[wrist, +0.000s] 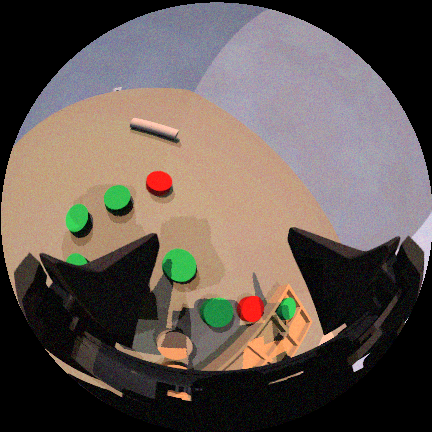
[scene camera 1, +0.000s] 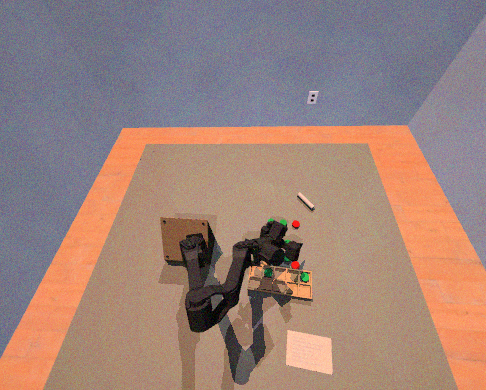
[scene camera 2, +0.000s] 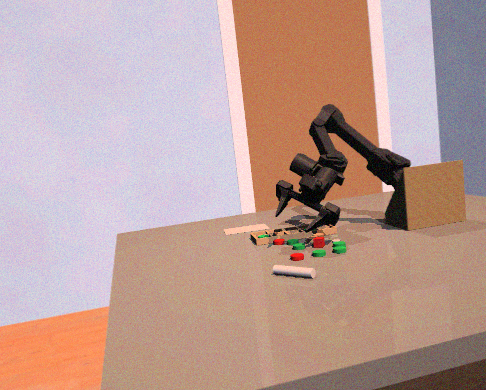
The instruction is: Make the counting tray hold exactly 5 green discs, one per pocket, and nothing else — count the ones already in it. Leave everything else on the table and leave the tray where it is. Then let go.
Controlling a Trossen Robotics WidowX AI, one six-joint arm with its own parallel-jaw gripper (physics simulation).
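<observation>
My gripper [scene camera 1: 285,241] [scene camera 2: 292,223] [wrist: 224,237] is open and empty, low above the table by the tray. The wooden tray [scene camera 1: 304,291] [scene camera 2: 258,240] [wrist: 256,351] has a green disc [scene camera 1: 305,276] [scene camera 2: 263,236] [wrist: 287,308] in an end pocket and another green disc [scene camera 1: 268,272] in a pocket nearer the other end. Two loose green discs lie near the fingers: one [scene camera 2: 299,246] [wrist: 179,265] by the left fingertip in the wrist view, one [scene camera 2: 293,242] [wrist: 217,312] nearer the tray. Three more green discs [wrist: 117,197] [wrist: 77,218] [wrist: 76,260] lie farther left. The arm partly hides the tray.
A red disc [scene camera 1: 295,265] [scene camera 2: 279,242] [wrist: 250,309] lies beside the tray; another red disc [scene camera 1: 296,224] [scene camera 2: 297,257] [wrist: 159,181] lies farther off. A red cube [scene camera 2: 319,242], tan disc [wrist: 174,344], white cylinder [scene camera 1: 306,201] [scene camera 2: 294,271] [wrist: 154,128], paper [scene camera 1: 309,352] and brown board [scene camera 1: 183,235] [scene camera 2: 435,195] also show.
</observation>
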